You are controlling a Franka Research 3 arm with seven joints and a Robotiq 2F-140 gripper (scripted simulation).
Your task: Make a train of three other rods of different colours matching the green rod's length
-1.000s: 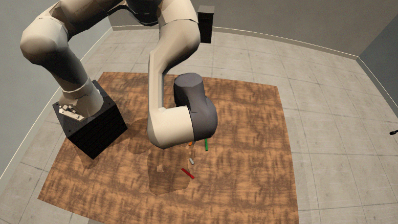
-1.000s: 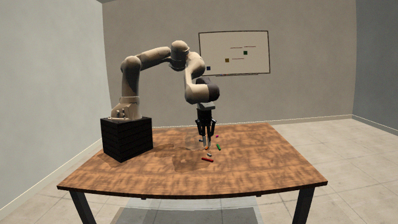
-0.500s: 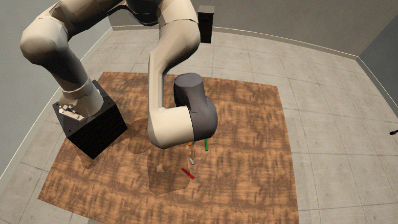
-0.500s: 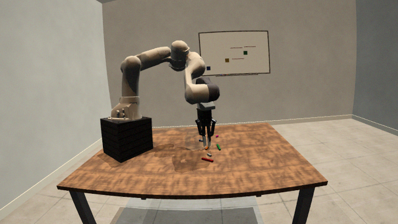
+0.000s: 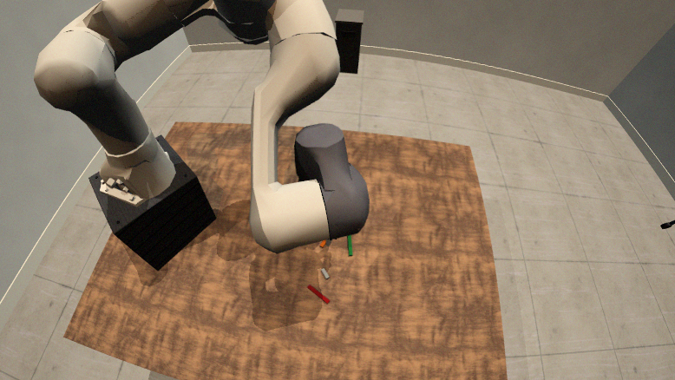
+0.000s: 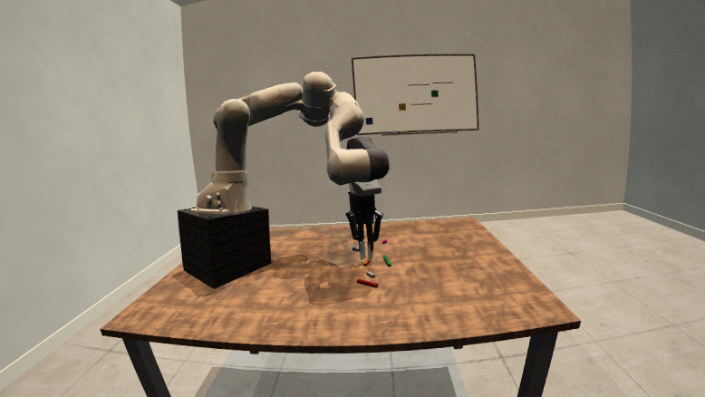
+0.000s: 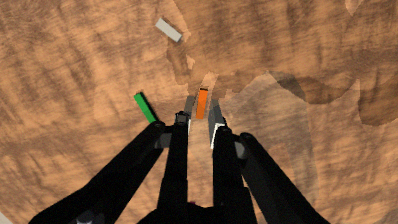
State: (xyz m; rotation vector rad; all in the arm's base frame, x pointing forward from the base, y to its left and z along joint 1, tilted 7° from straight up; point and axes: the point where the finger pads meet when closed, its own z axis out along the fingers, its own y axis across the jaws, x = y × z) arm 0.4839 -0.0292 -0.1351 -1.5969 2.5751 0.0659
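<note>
Now: the orange rod 50 mm below my hand. The rest, counted from my hand: green rod 70 mm ahead, 50 mm below; red rod 160 mm to the right, 50 mm below, 10 mm behind; blue rod 140 mm to the left, 50 mm below, 40 mm behind.
</note>
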